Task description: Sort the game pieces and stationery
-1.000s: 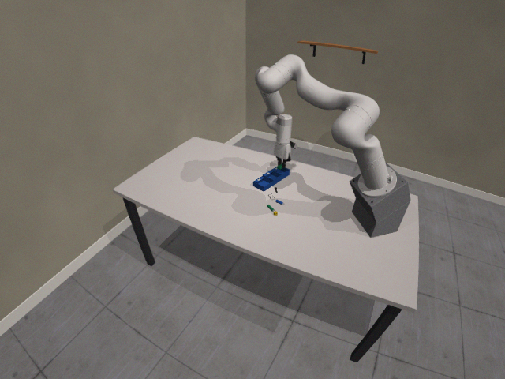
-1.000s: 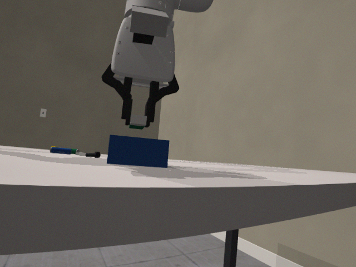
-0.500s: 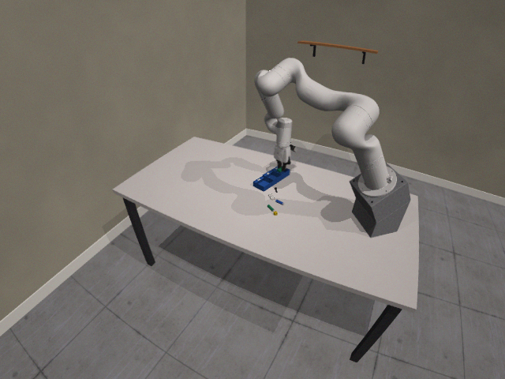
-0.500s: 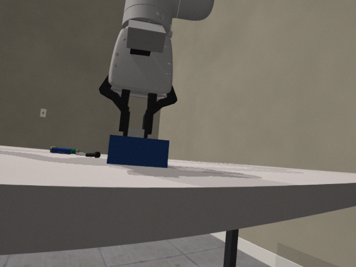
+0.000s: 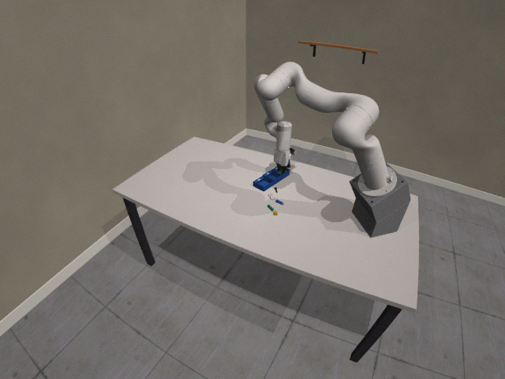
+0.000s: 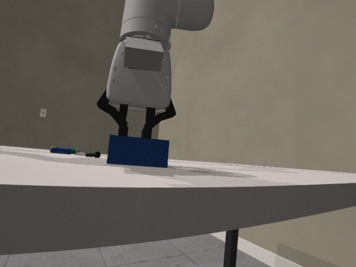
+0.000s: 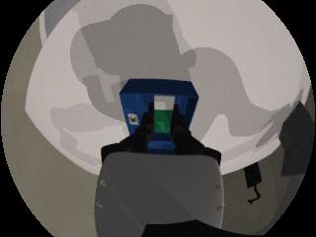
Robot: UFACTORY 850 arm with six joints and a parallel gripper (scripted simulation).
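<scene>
The yellow die lies 21 cm behind my hand, 33 cm to the left of it and 3 cm below it. From my hand the other things lie so: green block 1 cm to the right, 2 cm below; then black bolt 7 cm behind, 15 cm to the left, 3 cm below; then blue bin 1 cm ahead, 8 cm to the left, 2 cm below.
</scene>
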